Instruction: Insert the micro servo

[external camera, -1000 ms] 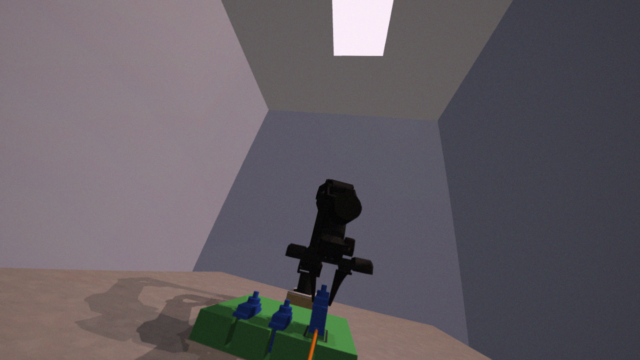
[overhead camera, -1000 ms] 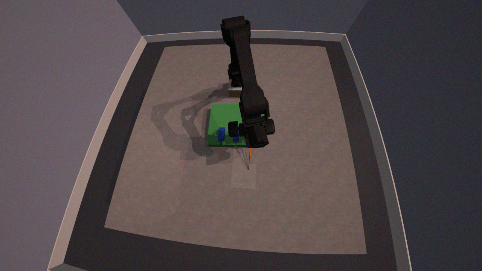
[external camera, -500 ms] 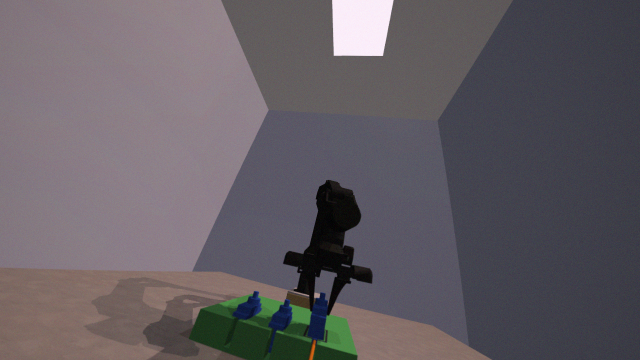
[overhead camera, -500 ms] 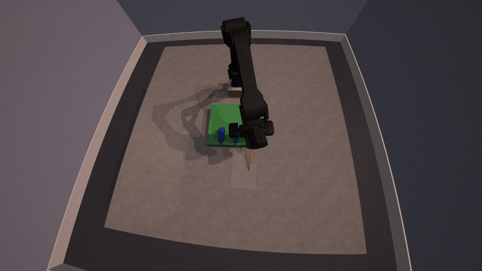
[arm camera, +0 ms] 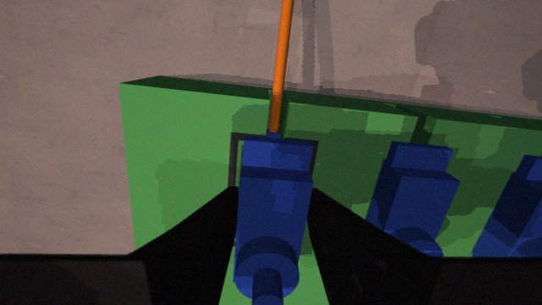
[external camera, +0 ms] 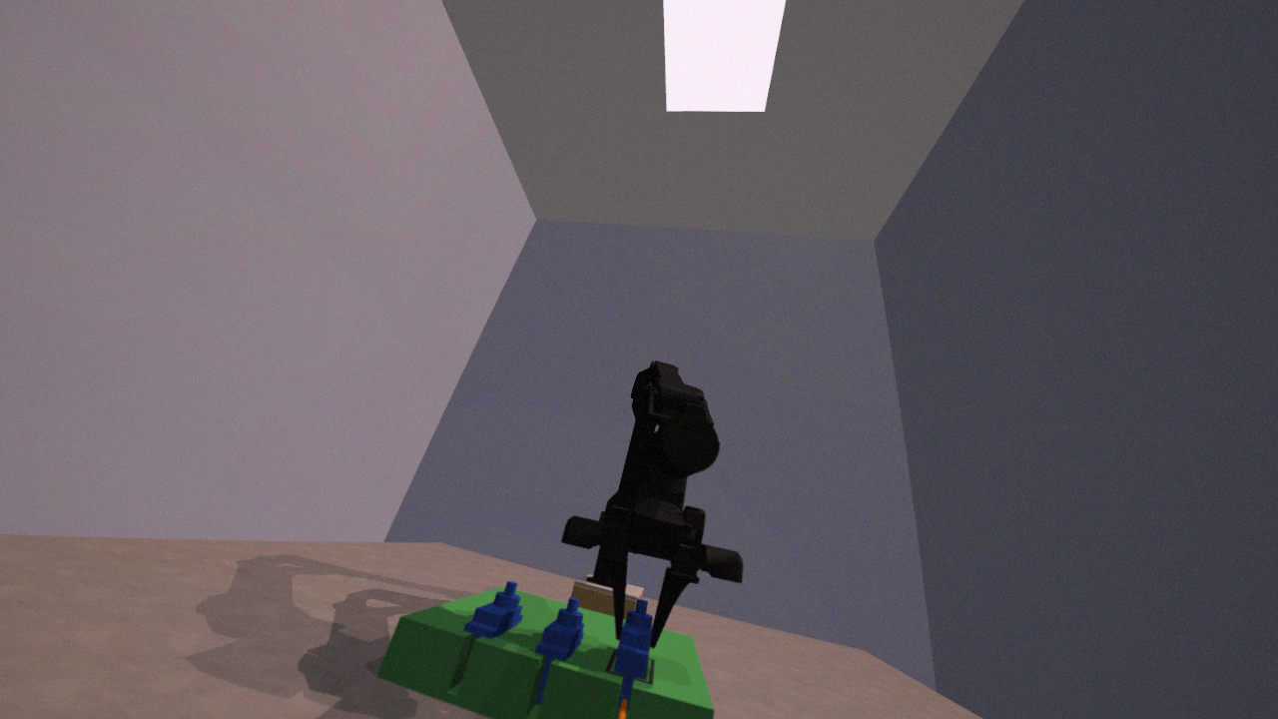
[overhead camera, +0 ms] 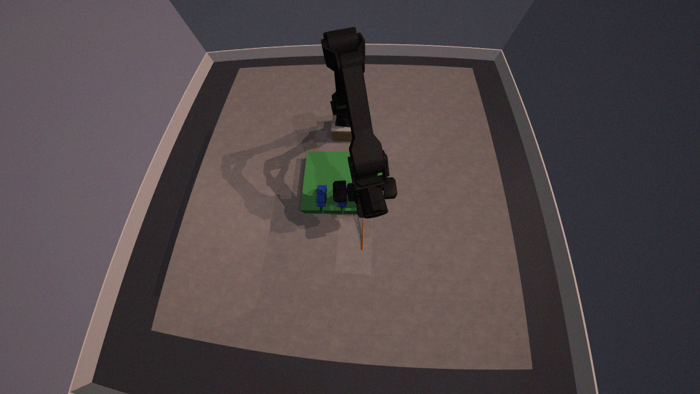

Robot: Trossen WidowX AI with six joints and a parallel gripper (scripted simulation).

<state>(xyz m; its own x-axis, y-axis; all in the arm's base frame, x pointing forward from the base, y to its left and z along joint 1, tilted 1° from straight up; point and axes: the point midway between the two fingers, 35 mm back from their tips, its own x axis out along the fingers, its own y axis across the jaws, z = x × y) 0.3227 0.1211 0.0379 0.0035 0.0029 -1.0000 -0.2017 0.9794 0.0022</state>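
Now: the green deck 110 mm behind my gripper tip, 90 mm to the right of it and 50 mm below it.
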